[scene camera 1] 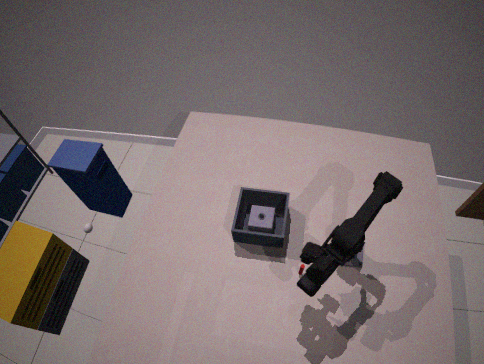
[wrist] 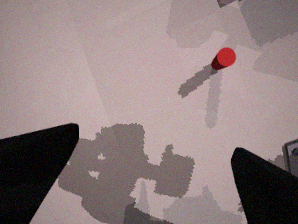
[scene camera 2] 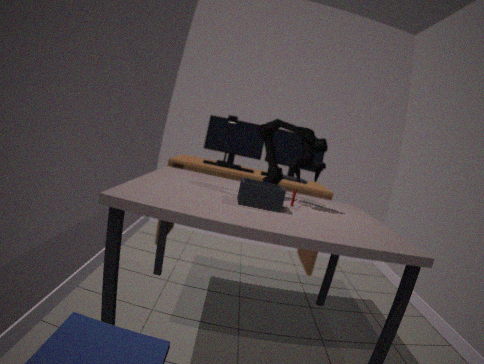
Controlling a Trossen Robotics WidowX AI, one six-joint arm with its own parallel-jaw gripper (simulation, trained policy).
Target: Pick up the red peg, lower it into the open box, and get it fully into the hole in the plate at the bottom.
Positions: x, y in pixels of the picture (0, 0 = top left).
A dark blue-grey box shows in scene camera 1 [248, 196] and in scene camera 2 [252, 193]; in the wrist view it is out of frame.
